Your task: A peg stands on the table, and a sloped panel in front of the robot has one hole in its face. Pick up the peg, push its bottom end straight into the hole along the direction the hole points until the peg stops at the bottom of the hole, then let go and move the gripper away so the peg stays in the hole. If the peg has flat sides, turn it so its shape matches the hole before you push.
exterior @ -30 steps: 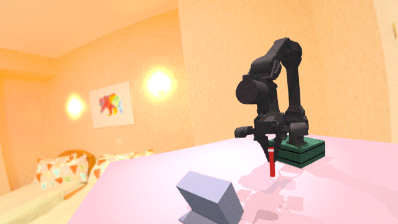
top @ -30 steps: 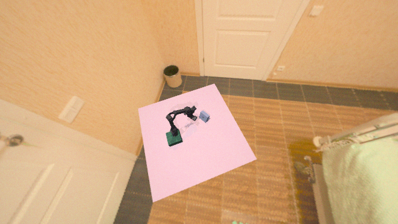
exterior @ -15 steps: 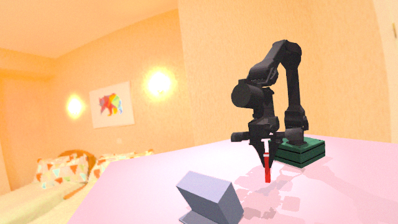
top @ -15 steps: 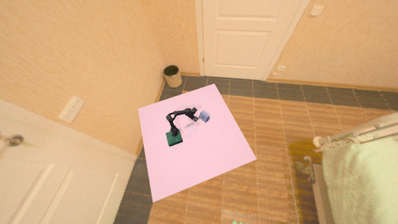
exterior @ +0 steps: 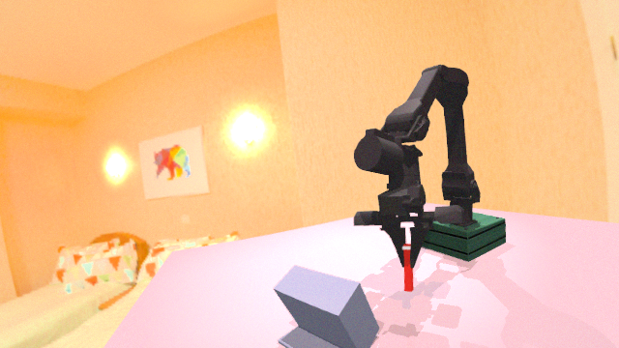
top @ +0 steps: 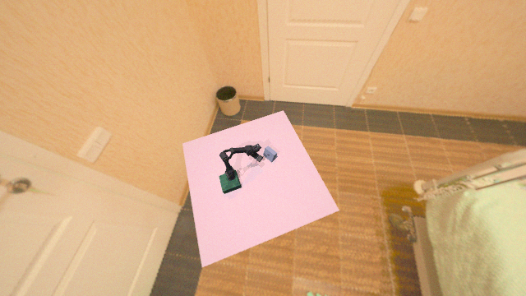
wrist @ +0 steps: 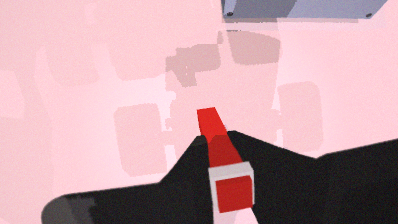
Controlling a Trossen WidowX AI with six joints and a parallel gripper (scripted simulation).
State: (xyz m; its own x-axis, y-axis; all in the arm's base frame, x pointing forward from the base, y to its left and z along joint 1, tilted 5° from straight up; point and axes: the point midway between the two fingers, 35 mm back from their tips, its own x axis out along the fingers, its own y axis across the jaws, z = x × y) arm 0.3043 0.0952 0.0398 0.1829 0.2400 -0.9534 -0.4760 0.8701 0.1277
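My gripper tip is now 150 mm short of the grey-blue sloped panel, 20 mm to the left of it and 30 mm above it. The rest, counted from my gripper tip: red square peg: 20 mm above.
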